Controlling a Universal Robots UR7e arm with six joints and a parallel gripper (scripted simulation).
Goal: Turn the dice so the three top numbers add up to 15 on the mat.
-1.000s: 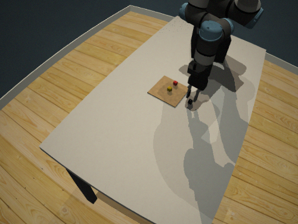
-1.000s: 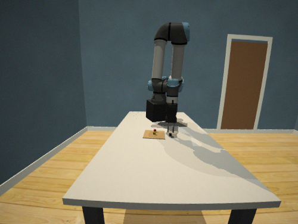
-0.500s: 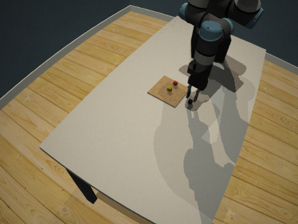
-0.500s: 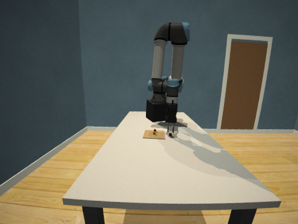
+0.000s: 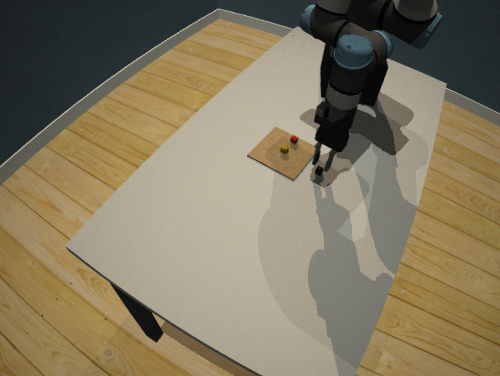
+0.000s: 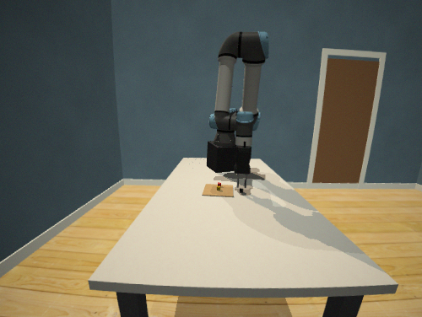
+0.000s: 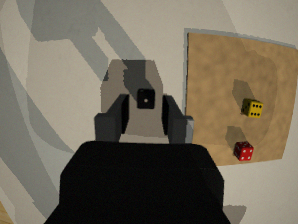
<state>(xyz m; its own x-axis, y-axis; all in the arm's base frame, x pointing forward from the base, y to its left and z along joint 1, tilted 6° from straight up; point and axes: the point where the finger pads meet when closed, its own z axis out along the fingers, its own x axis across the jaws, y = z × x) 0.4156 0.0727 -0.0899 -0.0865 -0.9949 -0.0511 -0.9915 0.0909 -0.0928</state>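
My gripper is now 30 mm above the black die. The rest, counted from my hand: yellow die (10 mm behind, 110 mm to the right, 30 mm below); then red die (60 mm behind, 100 mm to the right, 30 mm below); then brown mat (10 mm behind, 110 mm to the right, 40 mm below).
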